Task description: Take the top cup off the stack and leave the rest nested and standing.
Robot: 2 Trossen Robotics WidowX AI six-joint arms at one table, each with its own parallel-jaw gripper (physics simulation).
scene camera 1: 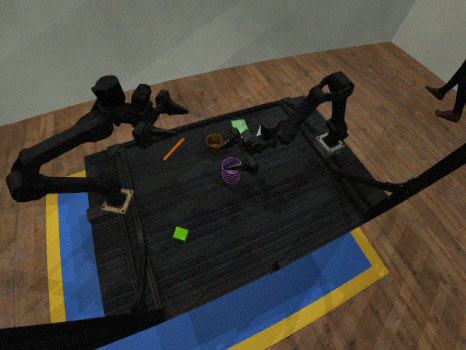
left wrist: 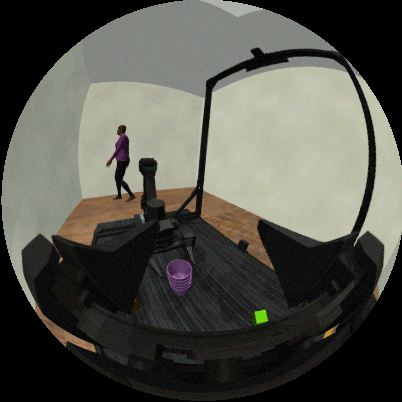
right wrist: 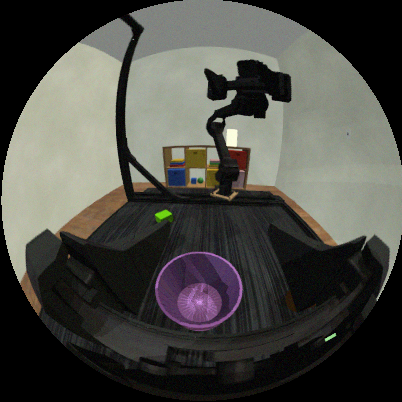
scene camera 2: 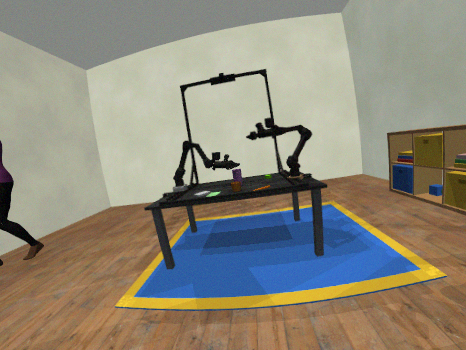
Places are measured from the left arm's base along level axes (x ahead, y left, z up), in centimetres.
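Pixels of known places: left gripper, fingertip midpoint: (scene camera 1: 183,122) (left wrist: 209,224) (right wrist: 227,64) (scene camera 2: 249,136); right gripper, fingertip midpoint: (scene camera 1: 221,158) (left wrist: 178,271) (right wrist: 220,227) (scene camera 2: 239,164); left arm's base at its link origin: (scene camera 1: 117,199) (right wrist: 224,192) (scene camera 2: 295,175); right arm's base at its link origin: (scene camera 1: 330,141) (scene camera 2: 179,185).
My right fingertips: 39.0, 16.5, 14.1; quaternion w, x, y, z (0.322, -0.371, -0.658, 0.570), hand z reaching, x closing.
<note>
For each thing: its middle in the pictures, then the offset to it from my right fingertips, as dx, dy, dz. Level surfaces: height alone.
- dark table at its surface level: dz -17.0
- top cup at the middle of its body: (right wrist: 198,291) (left wrist: 179,274) (scene camera 1: 230,169) +3.5, +0.1, -6.6
- orange cup at the middle of its body: (scene camera 1: 213,144) (scene camera 2: 236,186) -6.3, +16.6, -13.9
- orange stick at the middle of its body: (scene camera 1: 174,149) (scene camera 2: 261,188) -24.4, +13.0, -16.5
- green block at the middle of its body: (right wrist: 163,217) (scene camera 1: 181,234) (left wrist: 259,317) -11.0, -25.2, -15.6
- pale green sheet at the middle of its body: (scene camera 1: 240,129) (scene camera 2: 213,194) +4.6, +30.7, -16.5
- whitish item at the middle of its body: (scene camera 1: 264,134) (scene camera 2: 202,193) +16.8, +29.7, -16.2
A stack of nested purple cups (scene camera 1: 231,175) (scene camera 2: 237,175) (left wrist: 180,282) stands upright on the dark table (scene camera 1: 300,200). The top cup (right wrist: 199,260) shows its open rim and inside in the right wrist view, below and between the fingertips. My right gripper (scene camera 1: 224,158) (scene camera 2: 238,165) (left wrist: 178,271) (right wrist: 220,227) is open and empty, close to the top of the stack, with one finger overlapping the cups in scene camera 1. Whether it touches them I cannot tell. My left gripper (scene camera 1: 181,122) (scene camera 2: 248,136) (left wrist: 209,224) is open and empty, high above the table and away from the stack.
An orange cup (scene camera 1: 214,141) (scene camera 2: 236,186) stands near the stack. An orange stick (scene camera 1: 174,149) (scene camera 2: 261,188), a green block (scene camera 1: 181,233) (left wrist: 260,317) (right wrist: 163,216), a pale green sheet (scene camera 1: 239,125) (scene camera 2: 213,194) and a whitish item (scene camera 1: 259,131) (scene camera 2: 202,193) lie on the table.
</note>
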